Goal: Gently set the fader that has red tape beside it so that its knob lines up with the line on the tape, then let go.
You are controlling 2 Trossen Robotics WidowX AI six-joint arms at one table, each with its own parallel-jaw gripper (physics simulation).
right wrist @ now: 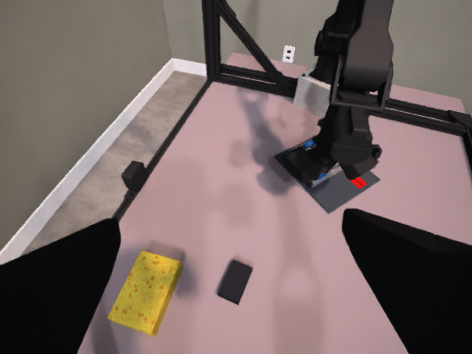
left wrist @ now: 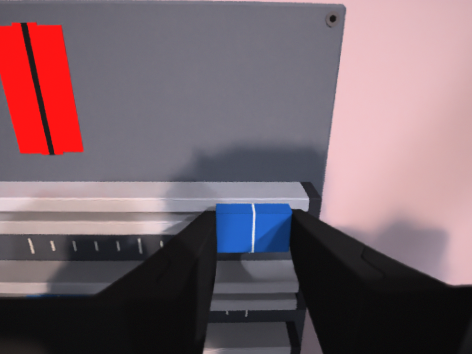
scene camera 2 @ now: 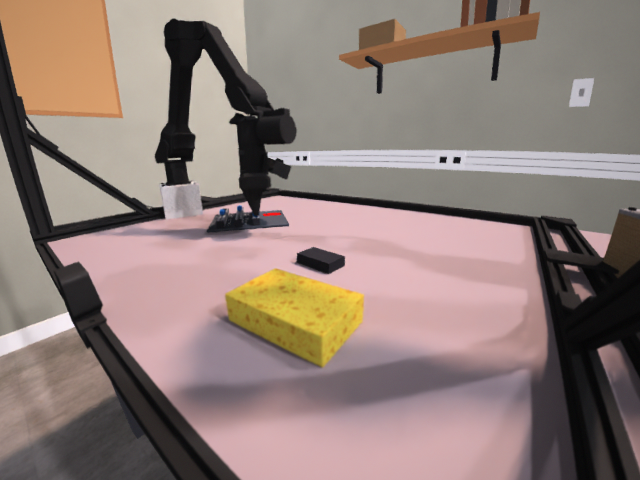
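Where they show: left gripper, fingertip midpoint: (right wrist: 318, 175) (left wrist: 252, 221) (scene camera 2: 256, 214); right gripper, fingertip midpoint: (right wrist: 233, 224); left arm's base, link origin: (right wrist: 324, 75) (scene camera 2: 178, 183).
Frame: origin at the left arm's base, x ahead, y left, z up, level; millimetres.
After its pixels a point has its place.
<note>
The dark grey fader panel (scene camera 2: 279, 222) {x 288, y 187, z -83 mm} (left wrist: 200, 75) {x 255, y 195, z -83 mm} (right wrist: 330, 199) {x 280, y 188, z -84 mm} lies at the far end of the table. Red tape (scene camera 2: 271, 213) {x 185, y 209, z -83 mm} (left wrist: 67, 100) {x 204, y 201, z -83 mm} (right wrist: 358, 182) {x 199, y 216, z -83 mm} with a black line is on it beside the nearest fader. That fader's blue knob (left wrist: 235, 230) {x 252, y 144, z -56 mm}, with a white line, is near the right end of its slot in the left wrist view; the tape line is well to its left. My left gripper (scene camera 2: 255, 214) {x 258, y 142, z -63 mm} (left wrist: 252, 221) {x 258, y 142, z -63 mm} is shut on this knob, a finger against each side. My right gripper (right wrist: 233, 224) {x 623, y 203, z 307 mm} is open and empty, high above the table.
A yellow sponge (scene camera 2: 294, 310) {x 674, y 33, z -58 mm} (right wrist: 146, 292) {x 652, y 52, z -58 mm} and a black block (scene camera 2: 320, 259) {x 557, y 134, z -73 mm} (right wrist: 235, 281) {x 543, y 145, z -74 mm} lie on the pink table (scene camera 2: 439, 310) {x 719, y 184, z -89 mm} (right wrist: 200, 165) {x 387, y -88, z -89 mm}. Another blue knob (scene camera 2: 223, 212) {x 204, y 78, z -59 mm} (right wrist: 309, 144) {x 195, y 80, z -57 mm} is on the panel's other faders. Black frame rails edge the table.
</note>
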